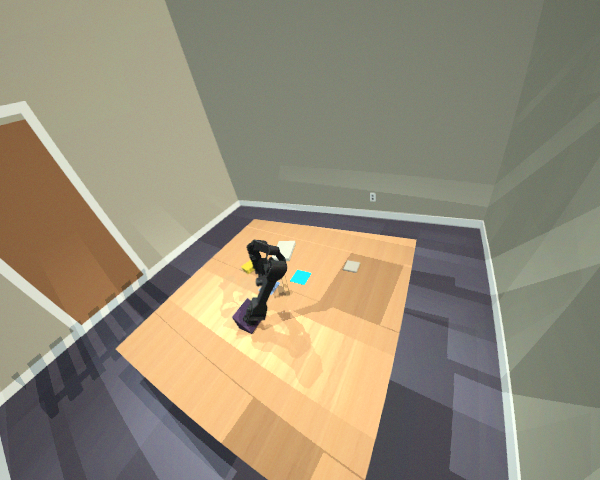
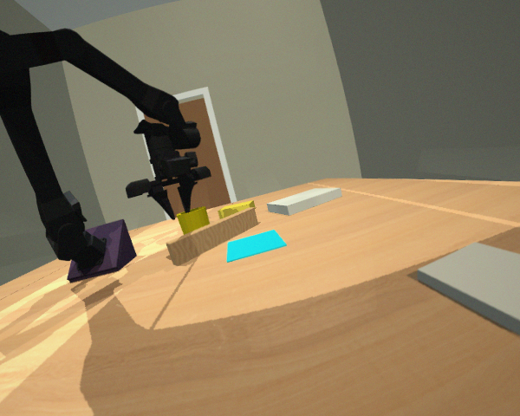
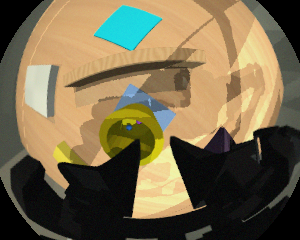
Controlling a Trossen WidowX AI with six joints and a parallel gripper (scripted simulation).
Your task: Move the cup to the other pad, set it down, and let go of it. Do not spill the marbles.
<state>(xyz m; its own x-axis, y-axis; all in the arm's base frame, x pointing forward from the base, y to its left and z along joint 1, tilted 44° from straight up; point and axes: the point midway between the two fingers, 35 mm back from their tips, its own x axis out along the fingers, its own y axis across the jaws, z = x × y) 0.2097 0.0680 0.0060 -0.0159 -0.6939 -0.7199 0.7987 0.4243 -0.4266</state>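
Now: gripper tip 20 mm short of the yellow cup, 10 mm to the right of it and 30 mm above it. The rest, counted from my gripper tip: light blue pad: 20 mm ahead, 10 mm to the left, 70 mm below; then yellow block: 130 mm ahead, 220 mm to the left, 50 mm below; then cyan pad: 140 mm ahead, 130 mm to the right, 70 mm below.
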